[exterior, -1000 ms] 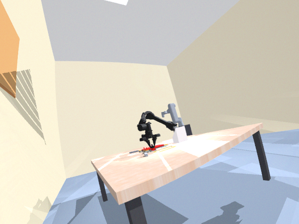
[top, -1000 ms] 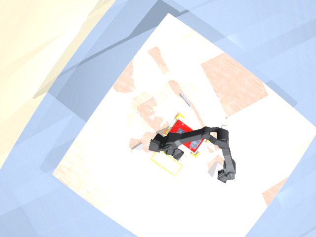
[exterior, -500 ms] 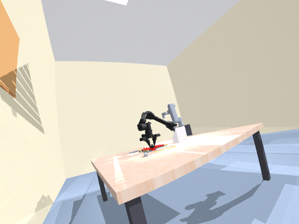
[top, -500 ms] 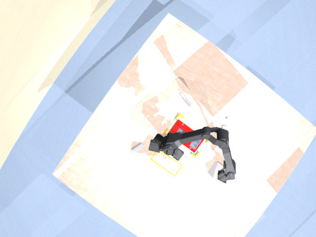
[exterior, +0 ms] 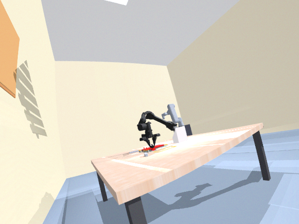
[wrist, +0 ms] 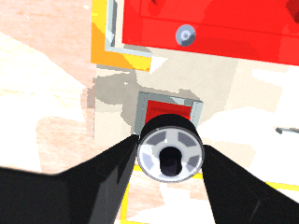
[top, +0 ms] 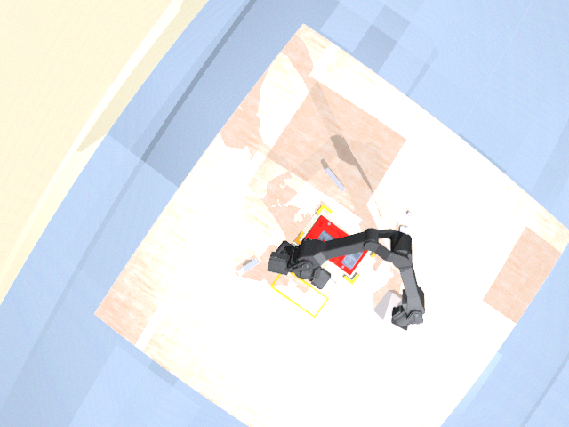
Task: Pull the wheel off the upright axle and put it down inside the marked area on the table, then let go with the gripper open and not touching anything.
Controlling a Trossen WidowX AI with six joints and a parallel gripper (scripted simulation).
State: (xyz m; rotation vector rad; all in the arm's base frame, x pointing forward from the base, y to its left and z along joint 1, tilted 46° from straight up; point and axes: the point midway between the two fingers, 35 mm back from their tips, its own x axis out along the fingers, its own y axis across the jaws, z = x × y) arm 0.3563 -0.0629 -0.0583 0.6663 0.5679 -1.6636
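Now: the wheel right at my gripper tip. Round my gripper tip: black axle: 10 mm below.
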